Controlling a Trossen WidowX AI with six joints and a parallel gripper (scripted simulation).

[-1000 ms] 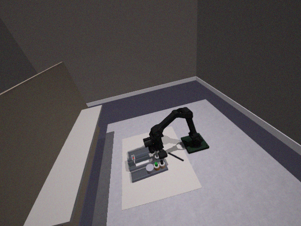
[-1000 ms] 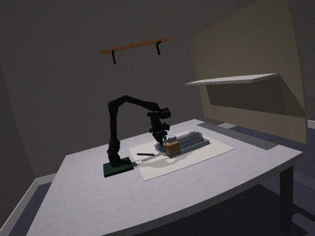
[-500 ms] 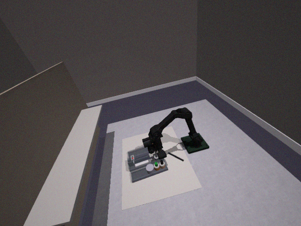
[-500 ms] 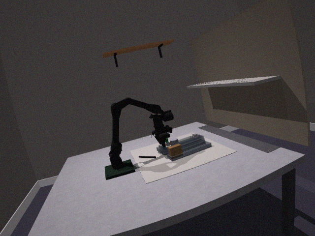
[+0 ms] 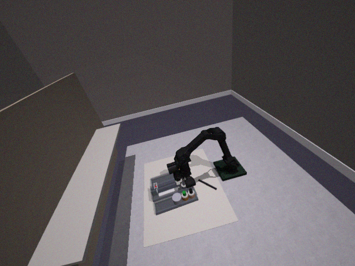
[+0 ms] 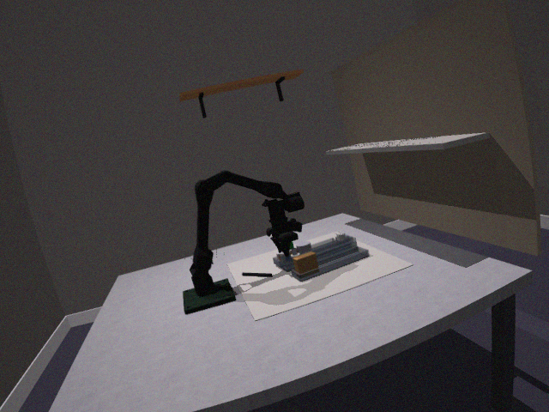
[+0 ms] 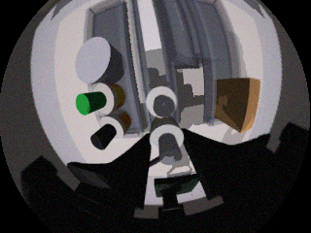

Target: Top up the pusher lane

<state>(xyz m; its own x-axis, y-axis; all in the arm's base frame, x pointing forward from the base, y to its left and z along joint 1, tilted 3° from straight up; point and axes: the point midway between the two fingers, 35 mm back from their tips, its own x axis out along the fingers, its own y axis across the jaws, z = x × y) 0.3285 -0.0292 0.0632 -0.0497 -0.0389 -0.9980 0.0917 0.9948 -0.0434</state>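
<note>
The black rod is 12 cm behind my gripper tip, 5 cm below it and 4 cm to the left of it. From my gripper tip the other things lie so: grey lane rack: 15 cm ahead, 4 cm to the right, 4 cm below; orange box: 13 cm to the right, 2 cm below, 1 cm ahead.
</note>
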